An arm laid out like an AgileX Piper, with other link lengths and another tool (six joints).
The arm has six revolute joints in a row. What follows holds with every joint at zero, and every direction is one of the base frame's.
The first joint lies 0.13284 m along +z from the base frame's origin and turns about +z.
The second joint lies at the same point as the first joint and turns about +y.
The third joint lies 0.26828 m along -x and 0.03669 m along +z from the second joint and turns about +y.
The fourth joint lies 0.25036 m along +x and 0.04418 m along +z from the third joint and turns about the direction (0.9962, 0, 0.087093).
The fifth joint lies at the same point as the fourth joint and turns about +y.
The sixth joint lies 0.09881 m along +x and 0.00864 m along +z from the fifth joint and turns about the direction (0.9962, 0, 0.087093).
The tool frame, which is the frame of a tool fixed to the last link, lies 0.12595 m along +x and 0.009 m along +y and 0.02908 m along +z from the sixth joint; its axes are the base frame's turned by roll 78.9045, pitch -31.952 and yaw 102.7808 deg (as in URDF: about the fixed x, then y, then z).
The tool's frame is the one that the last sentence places.
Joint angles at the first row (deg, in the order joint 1, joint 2, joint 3, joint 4, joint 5, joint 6):
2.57, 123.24, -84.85, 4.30, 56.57, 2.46
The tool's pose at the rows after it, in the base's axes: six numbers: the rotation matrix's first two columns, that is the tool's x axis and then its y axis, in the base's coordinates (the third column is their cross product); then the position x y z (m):
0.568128 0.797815 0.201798 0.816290 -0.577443 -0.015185 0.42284 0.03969 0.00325
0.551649 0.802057 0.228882 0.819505 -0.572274 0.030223 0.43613 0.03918 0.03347
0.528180 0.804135 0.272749 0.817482 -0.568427 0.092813 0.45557 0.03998 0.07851
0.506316 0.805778 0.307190 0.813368 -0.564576 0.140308 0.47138 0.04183 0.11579
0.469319 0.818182 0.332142 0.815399 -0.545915 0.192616 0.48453 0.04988 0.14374
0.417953 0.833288 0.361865 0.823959 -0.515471 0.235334 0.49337 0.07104 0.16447
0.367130 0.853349 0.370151 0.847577 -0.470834 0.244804 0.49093 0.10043 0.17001
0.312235 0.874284 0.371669 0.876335 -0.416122 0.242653 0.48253 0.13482 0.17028
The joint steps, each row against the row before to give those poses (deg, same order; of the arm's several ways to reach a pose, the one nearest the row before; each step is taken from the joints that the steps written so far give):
0.00, -1.62, -0.38, -0.33, 0.60, 0.00
0.00, -2.22, -3.23, -0.47, 2.44, 0.00
0.00, -2.22, -6.12, -0.17, 3.88, 0.00
0.08, -0.62, -6.68, 0.00, 3.80, 0.00
1.08, 0.01, -5.36, -0.53, 1.92, 0.00
2.36, 0.00, -3.58, 0.01, 0.36, 0.17
3.39, 0.00, -0.96, 0.00, 0.15, 0.30
4.06, -0.01, -0.06, 0.00, 0.10, 0.42

